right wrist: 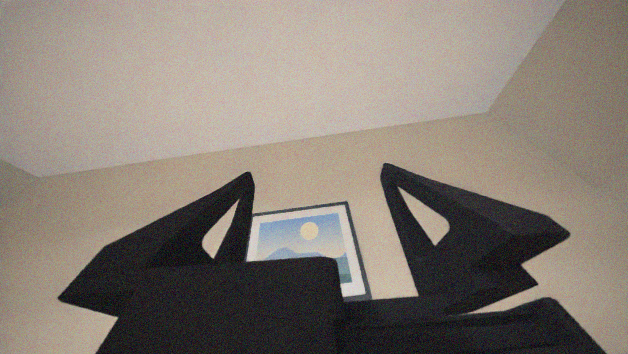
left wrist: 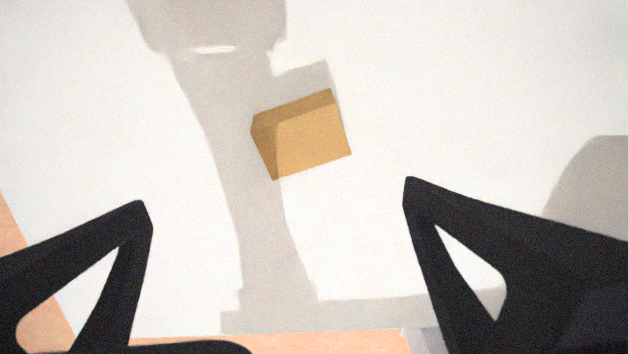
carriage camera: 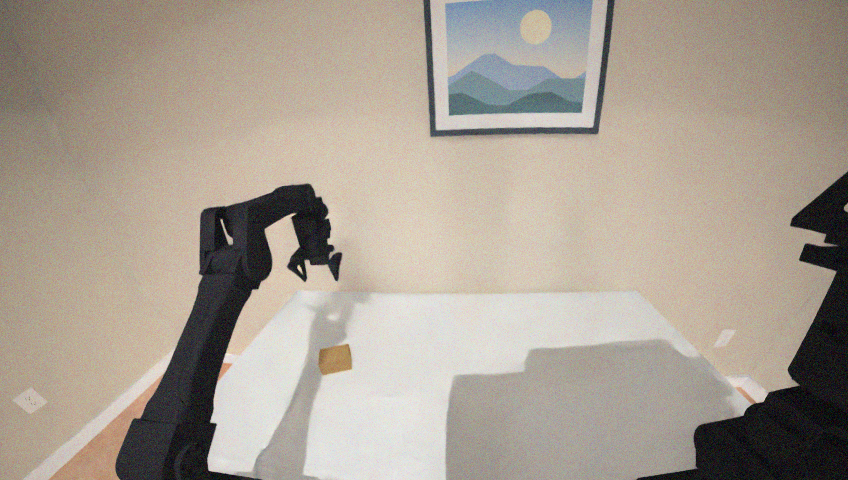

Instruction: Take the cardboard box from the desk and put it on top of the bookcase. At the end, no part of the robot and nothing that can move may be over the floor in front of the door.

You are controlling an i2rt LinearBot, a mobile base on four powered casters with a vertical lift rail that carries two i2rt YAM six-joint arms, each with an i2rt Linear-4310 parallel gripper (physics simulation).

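Places are measured from the left arm's base along level axes (x right, y ahead, z up), in metres.
Pixels of known places: left gripper, fingertip midpoint: (left wrist: 277, 202) (carriage camera: 321, 280); right gripper, fingertip midpoint: (right wrist: 317, 174).
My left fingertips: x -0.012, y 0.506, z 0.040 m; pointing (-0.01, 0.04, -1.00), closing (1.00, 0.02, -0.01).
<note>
Behind a point stands the place of what it marks.
The small tan cardboard box (carriage camera: 335, 359) {x 0.014, y 0.406, z -0.176 m} (left wrist: 310, 140) {x 0.010, y 0.430, z -0.176 m} lies on the left part of the white desk (carriage camera: 404, 428) {x 0.232, y 0.239, z -0.226 m} (left wrist: 450, 90) {x 0.172, y 0.459, z -0.226 m}. My left gripper (carriage camera: 321, 279) {x -0.012, y 0.506, z 0.040 m} (left wrist: 277, 202) {x -0.012, y 0.506, z 0.040 m} is open and empty, pointing down above the desk. In the left wrist view the box shows a little beyond the gap between its fingertips, apart from both fingers. My right gripper (right wrist: 317, 174) {x 0.661, y 0.042, z 0.434 m} is open and empty, raised at the right and tilted upward; its fingers show in part at the right edge of the carriage view. The bookcase and the door do not show in these views.
A framed mountain picture (carriage camera: 514, 123) {x 0.592, y 0.774, z 0.430 m} (right wrist: 357, 250) {x 0.855, y 0.751, z 0.580 m} hangs on the wall (carriage camera: 380, 196) {x 0.121, y 0.839, z 0.193 m} behind the desk. Orange floor (carriage camera: 113, 440) {x -1.528, y 0.360, z -0.946 m} (left wrist: 300, 342) {x -0.053, y -1.066, z -0.946 m} shows beside the desk and past its near edge. The shadow of the left arm falls across the desk around the box.
</note>
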